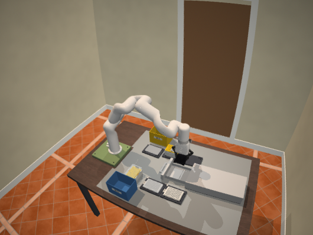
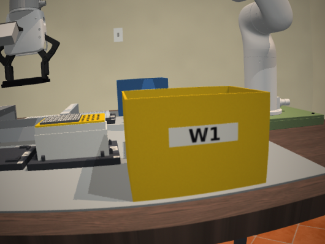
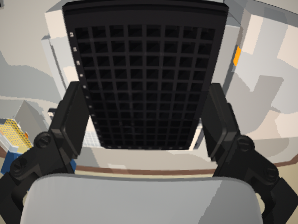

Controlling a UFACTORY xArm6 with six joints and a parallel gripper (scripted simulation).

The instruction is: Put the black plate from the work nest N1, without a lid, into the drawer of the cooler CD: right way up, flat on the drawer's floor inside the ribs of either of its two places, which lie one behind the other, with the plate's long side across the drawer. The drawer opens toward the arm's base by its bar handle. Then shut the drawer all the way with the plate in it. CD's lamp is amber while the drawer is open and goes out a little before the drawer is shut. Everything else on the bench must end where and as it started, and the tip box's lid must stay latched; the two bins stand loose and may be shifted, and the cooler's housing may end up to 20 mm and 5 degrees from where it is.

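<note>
My hand is 14 cm above the cooler drawer, 6 cm to the left of it and 1 cm short of it. From my hand the other things lie so: dark nest (15 cm below, 14 cm to the left, 5 cm ahead); black plate (1 cm below); tip box (14 cm to the left, 13 cm behind, 10 cm below).
</note>
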